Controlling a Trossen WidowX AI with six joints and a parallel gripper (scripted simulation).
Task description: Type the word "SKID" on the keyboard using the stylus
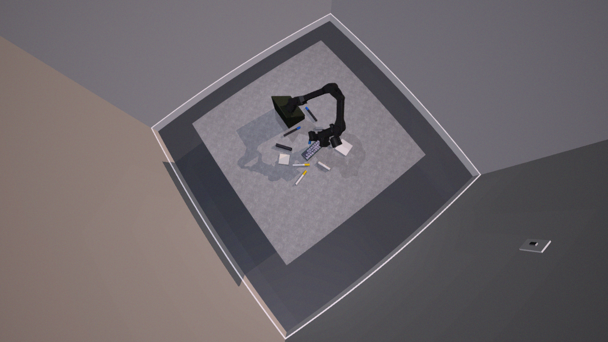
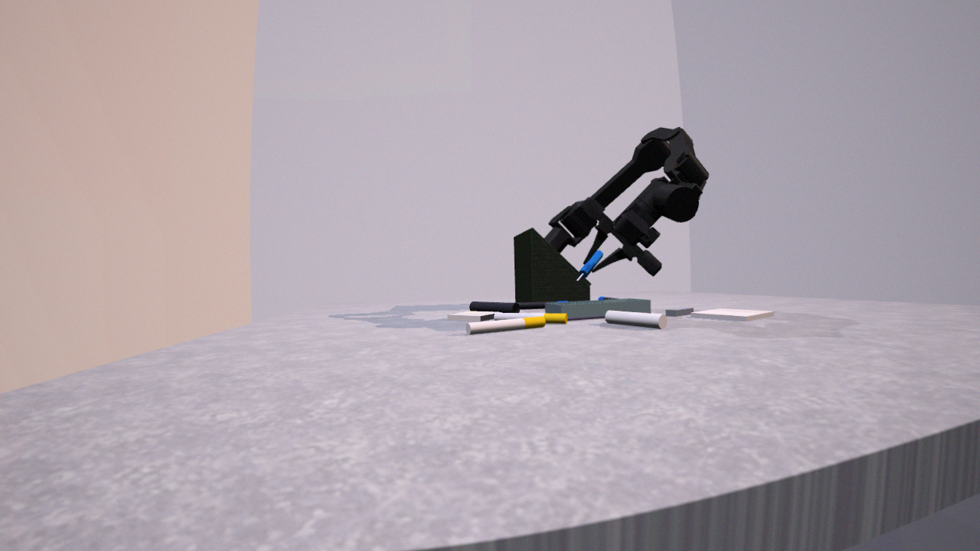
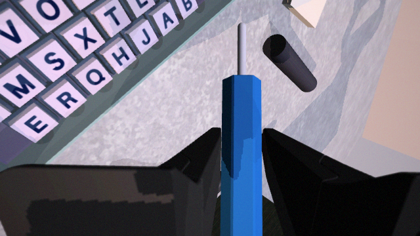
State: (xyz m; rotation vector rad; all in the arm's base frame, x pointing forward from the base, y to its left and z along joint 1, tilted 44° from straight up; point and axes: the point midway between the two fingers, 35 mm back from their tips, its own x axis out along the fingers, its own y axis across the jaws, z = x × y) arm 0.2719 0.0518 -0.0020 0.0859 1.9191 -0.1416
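The white cylinder lies 190 mm ahead of my gripper tip and 80 mm below it. From my gripper tip the other things lie so: black cylinder: 80 mm behind, 180 mm to the right, 80 mm below; then small white square: 220 mm to the right, 80 mm below; then blue stylus: 10 mm ahead, 10 mm to the right, 10 mm below.
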